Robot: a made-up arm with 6 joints.
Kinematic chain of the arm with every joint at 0, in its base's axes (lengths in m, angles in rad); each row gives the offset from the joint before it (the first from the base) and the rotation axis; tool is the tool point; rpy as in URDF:
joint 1: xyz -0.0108 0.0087 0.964 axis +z
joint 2: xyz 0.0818 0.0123 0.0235 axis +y
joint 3: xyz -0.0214 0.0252 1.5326 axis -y
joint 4: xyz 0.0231 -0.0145 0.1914 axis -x
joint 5: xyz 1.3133 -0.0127 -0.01 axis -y
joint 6: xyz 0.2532 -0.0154 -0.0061 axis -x
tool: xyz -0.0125 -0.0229 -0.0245 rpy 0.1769 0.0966 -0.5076
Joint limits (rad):
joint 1: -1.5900..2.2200
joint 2: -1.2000..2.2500
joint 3: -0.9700..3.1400
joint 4: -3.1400..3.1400
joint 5: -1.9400..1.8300
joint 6: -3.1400..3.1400
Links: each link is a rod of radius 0.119 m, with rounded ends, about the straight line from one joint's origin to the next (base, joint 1, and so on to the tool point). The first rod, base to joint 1, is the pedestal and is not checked.
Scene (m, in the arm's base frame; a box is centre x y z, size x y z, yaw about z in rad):
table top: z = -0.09
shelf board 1: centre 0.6 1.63 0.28 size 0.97 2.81 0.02 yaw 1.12
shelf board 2: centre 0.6 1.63 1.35 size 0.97 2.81 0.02 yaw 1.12
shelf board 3: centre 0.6 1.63 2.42 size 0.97 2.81 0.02 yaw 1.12
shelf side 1: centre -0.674 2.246 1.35 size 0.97 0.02 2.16 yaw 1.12
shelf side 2: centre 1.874 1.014 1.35 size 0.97 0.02 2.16 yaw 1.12
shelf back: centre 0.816 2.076 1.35 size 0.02 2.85 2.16 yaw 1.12
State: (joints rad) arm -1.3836 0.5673 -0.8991 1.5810 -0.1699 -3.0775
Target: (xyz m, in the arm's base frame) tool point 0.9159 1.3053 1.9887
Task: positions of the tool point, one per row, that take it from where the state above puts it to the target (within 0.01 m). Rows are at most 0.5 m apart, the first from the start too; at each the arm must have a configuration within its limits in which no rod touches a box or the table.
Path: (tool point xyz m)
1: 0.5180 -1.1338 0.8524
2: 0.7915 -0.9666 0.9618
3: 1.0077 -0.7300 1.0717
4: 1.1481 -0.4443 1.1814
5: 1.3362 -0.1371 1.3141
6: 1.4185 0.2346 1.4642
7: 1.3751 0.6294 1.6286
8: 1.2028 1.0014 1.8044
9: 0.9159 1.3053 1.9887

